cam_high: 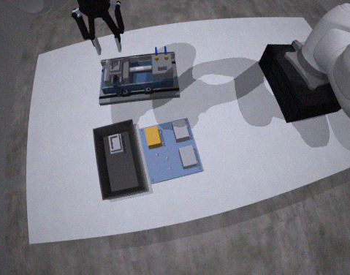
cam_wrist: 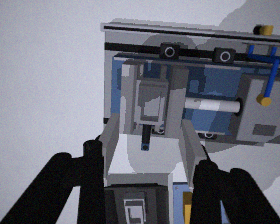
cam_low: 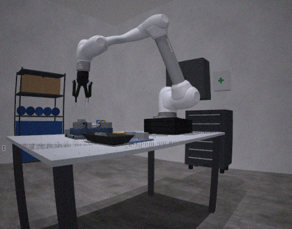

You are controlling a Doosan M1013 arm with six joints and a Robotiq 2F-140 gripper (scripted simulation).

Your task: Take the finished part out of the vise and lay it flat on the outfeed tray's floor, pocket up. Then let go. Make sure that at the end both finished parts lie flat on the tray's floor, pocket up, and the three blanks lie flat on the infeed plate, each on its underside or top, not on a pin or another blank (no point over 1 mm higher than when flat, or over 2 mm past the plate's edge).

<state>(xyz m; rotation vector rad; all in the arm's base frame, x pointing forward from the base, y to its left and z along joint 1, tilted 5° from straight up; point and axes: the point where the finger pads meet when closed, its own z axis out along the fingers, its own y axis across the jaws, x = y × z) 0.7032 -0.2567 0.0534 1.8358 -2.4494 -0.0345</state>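
My hand is 180 mm above the vise, 70 mm past it and 20 mm to the right of it. Also, from my hand: blue plate: 320 mm to the left, 210 mm below, 80 mm behind; yellow block: 270 mm to the left, 190 mm below, 40 mm behind.
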